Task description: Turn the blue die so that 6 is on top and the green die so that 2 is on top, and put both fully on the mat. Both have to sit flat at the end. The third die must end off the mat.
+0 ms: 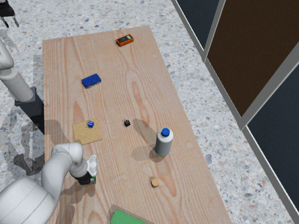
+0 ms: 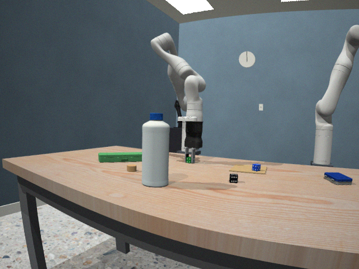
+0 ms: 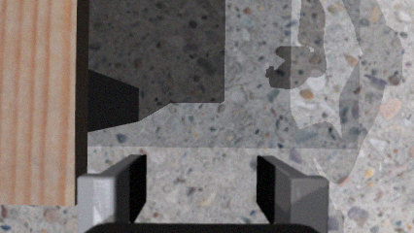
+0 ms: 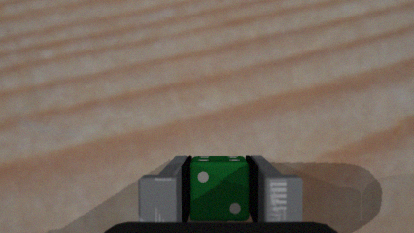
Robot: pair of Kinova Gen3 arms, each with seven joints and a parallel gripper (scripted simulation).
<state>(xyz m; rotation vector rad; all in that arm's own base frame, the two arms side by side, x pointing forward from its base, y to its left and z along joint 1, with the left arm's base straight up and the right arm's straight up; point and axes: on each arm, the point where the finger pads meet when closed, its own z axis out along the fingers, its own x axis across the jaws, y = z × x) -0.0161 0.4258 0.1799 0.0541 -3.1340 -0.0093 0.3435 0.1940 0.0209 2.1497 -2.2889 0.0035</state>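
Note:
The tan mat is 10 mm behind my right hand, 270 mm to the left of it and 20 mm below it. Round my right hand: green case: 160 mm ahead, 250 mm to the right, 10 mm below; green die: 10 mm below; wooden disc: 290 mm ahead, 80 mm to the right, 10 mm below.

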